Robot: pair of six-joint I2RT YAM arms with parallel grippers.
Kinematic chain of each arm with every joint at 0, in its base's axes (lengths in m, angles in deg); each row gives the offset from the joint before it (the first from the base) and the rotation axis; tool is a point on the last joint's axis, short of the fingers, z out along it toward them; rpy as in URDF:
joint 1: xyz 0 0 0.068 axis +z
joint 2: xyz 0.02 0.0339 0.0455 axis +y
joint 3: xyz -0.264 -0.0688 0 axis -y
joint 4: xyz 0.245 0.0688 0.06 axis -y
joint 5: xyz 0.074 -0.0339 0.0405 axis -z
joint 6: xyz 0.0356 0 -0.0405 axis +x
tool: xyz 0 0 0 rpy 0 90 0
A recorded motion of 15 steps. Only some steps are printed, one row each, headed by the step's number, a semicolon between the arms.
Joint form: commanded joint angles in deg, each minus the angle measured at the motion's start. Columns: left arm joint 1, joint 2, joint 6, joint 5, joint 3, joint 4; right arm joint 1, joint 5, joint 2, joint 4, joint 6, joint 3.
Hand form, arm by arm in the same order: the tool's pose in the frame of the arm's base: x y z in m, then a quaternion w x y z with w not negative. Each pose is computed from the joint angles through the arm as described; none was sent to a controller.
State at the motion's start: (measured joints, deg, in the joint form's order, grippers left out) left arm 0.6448 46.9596 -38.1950 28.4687 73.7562 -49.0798; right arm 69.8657 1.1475 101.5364 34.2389 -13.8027 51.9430
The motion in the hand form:
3: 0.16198 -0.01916 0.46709 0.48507 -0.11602 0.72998 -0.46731; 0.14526 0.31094 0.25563 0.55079 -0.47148 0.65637 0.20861
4: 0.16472 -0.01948 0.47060 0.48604 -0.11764 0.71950 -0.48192; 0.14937 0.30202 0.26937 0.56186 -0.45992 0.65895 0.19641
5: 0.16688 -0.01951 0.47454 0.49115 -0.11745 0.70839 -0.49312; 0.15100 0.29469 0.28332 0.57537 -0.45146 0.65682 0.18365
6: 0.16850 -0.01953 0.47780 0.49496 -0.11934 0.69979 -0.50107; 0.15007 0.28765 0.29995 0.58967 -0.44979 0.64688 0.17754
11: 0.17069 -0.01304 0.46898 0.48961 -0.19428 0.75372 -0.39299; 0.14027 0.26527 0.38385 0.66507 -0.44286 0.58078 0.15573
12: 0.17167 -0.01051 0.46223 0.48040 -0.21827 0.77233 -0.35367; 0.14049 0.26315 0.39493 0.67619 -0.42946 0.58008 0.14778
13: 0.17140 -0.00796 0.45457 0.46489 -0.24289 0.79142 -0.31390; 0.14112 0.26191 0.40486 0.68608 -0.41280 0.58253 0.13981
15: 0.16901 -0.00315 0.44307 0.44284 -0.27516 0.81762 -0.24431; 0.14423 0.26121 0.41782 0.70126 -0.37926 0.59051 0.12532
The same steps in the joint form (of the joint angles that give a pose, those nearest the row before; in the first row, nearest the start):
3: -0.16 5.84 -11.00 6.74 3.20 18.42; -3.98 7.85 -15.28 -18.25 1.78 0.27
4: -0.17 6.27 -13.23 7.40 3.23 20.86; -5.12 8.95 -17.69 -20.56 1.27 1.00
5: -0.12 6.61 -15.02 7.73 3.28 23.39; -5.77 10.29 -19.87 -22.42 0.26 1.88
6: -0.14 6.91 -16.50 7.71 3.43 25.20; -6.13 10.65 -22.26 -24.24 -1.27 3.05
11: -0.12 9.16 -9.42 -4.24 8.27 9.75; -6.19 11.99 -29.03 -30.34 -9.45 12.73
12: -0.04 9.77 -7.57 -8.23 8.88 5.28; -6.22 13.65 -29.18 -30.83 -9.75 14.52
13: 0.05 10.29 -6.16 -12.11 9.35 0.51; -6.20 15.68 -29.06 -31.19 -9.66 16.32
15: 0.35 10.85 -3.73 -18.64 9.73 -6.31; -6.36 19.51 -28.36 -30.98 -9.10 18.88

